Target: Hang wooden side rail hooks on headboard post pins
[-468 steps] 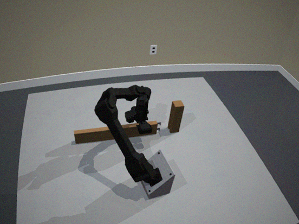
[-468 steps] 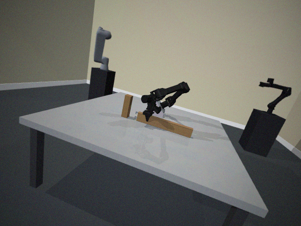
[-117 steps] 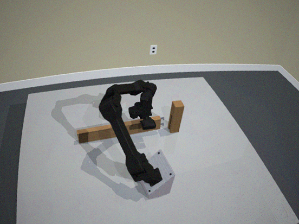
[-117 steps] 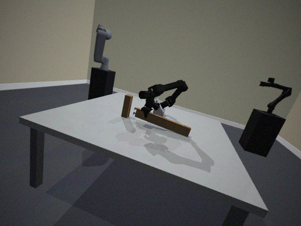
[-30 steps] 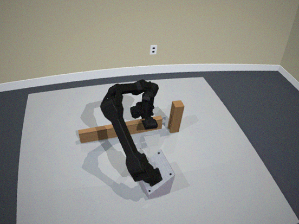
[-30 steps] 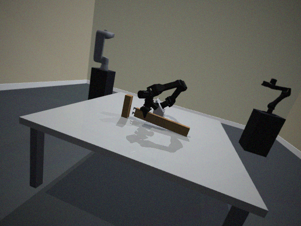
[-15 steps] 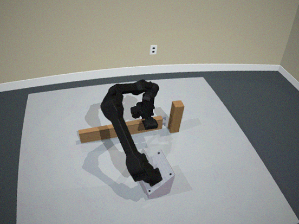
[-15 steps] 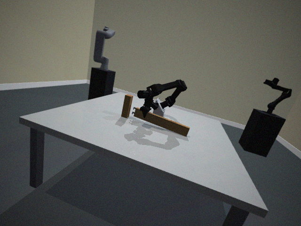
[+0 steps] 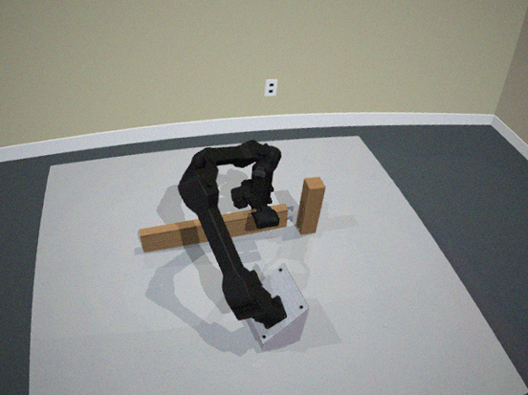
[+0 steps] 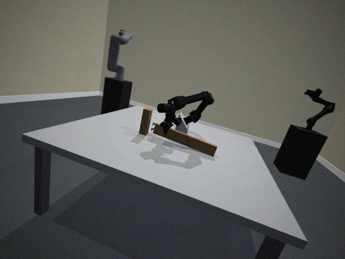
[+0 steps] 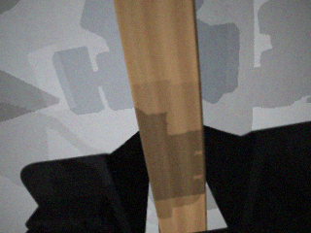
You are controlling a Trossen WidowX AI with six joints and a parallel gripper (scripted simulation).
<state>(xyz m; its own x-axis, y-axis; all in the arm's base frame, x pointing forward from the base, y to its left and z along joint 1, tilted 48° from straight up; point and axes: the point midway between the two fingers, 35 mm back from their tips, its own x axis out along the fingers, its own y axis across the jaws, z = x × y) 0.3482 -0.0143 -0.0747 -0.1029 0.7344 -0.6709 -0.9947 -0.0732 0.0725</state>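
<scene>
The wooden headboard post is 16 cm to the right of my gripper tip and 4 cm above it.
</scene>
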